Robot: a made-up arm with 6 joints. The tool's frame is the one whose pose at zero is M.
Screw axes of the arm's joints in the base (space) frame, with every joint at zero. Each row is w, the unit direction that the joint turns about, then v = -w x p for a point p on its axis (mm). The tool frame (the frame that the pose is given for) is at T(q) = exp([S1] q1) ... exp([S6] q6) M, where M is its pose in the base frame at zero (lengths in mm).
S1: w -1 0 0 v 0 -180 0
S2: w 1 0 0 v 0 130 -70
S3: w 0 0 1 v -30 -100 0
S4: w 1 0 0 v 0 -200 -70
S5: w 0 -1 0 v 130 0 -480
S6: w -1 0 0 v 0 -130 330
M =
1 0 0 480
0 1 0 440
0 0 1 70
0 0 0 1
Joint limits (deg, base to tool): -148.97..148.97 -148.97..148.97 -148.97..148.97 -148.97..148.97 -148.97..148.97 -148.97..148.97
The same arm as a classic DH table. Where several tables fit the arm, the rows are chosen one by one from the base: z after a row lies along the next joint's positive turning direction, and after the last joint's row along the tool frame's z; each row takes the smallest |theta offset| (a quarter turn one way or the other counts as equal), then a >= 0, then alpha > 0; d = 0 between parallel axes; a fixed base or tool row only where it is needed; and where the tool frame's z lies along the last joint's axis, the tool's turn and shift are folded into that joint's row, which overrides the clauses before.
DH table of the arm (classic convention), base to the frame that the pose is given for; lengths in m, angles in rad. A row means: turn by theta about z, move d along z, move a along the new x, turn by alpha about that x. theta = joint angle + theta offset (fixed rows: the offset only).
base (fixed): d 0.1800  theta offset -1.5708  a 0.0000  alpha 1.5708
joint 1: d 0.0000  theta offset 0.6202  a -0.0860  alpha 3.1416
joint 2: d 0.1000  theta offset 0.6202  a 0.1000  alpha 1.5708
joint 3: d -0.3300  theta offset 0.0000  a -0.1000  alpha -1.5708
joint 4: d 0.3800  theta offset -1.5708  a 0.3300  alpha -1.5708
joint 5: d -0.2600  theta offset 0.0000  a 0.0000  alpha -1.5708
joint 6: d 0.0000  theta offset 1.5708  a 0.1100  alpha 1.5708
tool (fixed): d -0.0600  theta offset -1.5708  a 0.0000  alpha 0.0000
Joint limits (rad, base to tool): -2.6000..2.6000 -2.6000..2.6000 -2.6000..2.6000 -2.6000..2.6000 -2.6000..2.6000 -2.6000..2.6000

